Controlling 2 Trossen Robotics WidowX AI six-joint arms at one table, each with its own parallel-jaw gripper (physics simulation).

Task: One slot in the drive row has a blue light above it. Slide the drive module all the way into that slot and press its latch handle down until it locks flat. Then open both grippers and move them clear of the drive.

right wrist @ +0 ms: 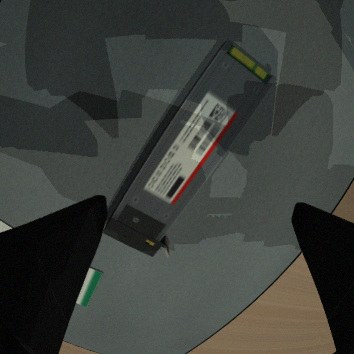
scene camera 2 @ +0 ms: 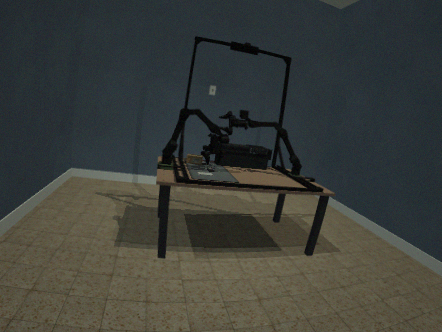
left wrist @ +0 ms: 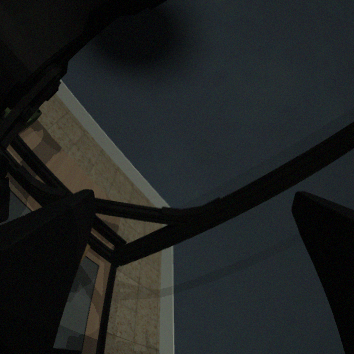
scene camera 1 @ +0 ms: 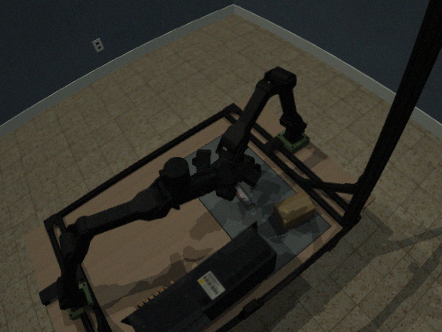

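Pixels of known places: left gripper, between the fingertips: (scene camera 2: 218,122) (left wrist: 198,201) (scene camera 1: 247,164); right gripper, between the fingertips: (right wrist: 204,209) (scene camera 2: 212,164) (scene camera 1: 236,189); left arm's base, origin of its link: (scene camera 2: 295,174) (scene camera 1: 77,299); right arm's base, origin of its link: (scene camera 2: 165,163) (scene camera 1: 293,136).
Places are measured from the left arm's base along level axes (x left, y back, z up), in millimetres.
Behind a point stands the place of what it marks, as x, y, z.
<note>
The drive module (scene camera 1: 244,195) @[60, -705, -15] (right wrist: 187,150) @[68, -700, -15] lies flat on the grey mat (scene camera 1: 225,215) @[31, -606, -24] (right wrist: 225,295) @[156, -591, -24], label up, gold contacts at the upper end and a small lever at its dark lower end in the right wrist view. My right gripper (scene camera 1: 240,184) @[80, -686, 15] (scene camera 2: 205,154) (right wrist: 204,209) @[80, -686, 15] is open above the module's lower end, pointing down. My left gripper (scene camera 2: 223,123) @[-39, -674, 318] (left wrist: 198,201) @[-39, -674, 318] is open and empty, higher up; in scene camera 1 it overlaps the right one. The black drive chassis (scene camera 1: 237,267) @[-211, -527, 149] (scene camera 2: 243,156) @[-150, -420, 67] stands at the lower middle in scene camera 1; its slots and blue light cannot be made out.
A yellow-brown block (scene camera 1: 295,210) @[-113, -805, 36] (scene camera 2: 194,159) @[-59, -816, 11] stands on the mat, right of the module in scene camera 1. A card with a green edge (right wrist: 91,286) @[209, -696, -23] lies near the module. Orange tabs (scene camera 1: 155,294) @[-163, -295, 143] line the chassis's edge. A black frame post (scene camera 1: 392,120) @[-237, -927, 509] rises at the table's right corner.
</note>
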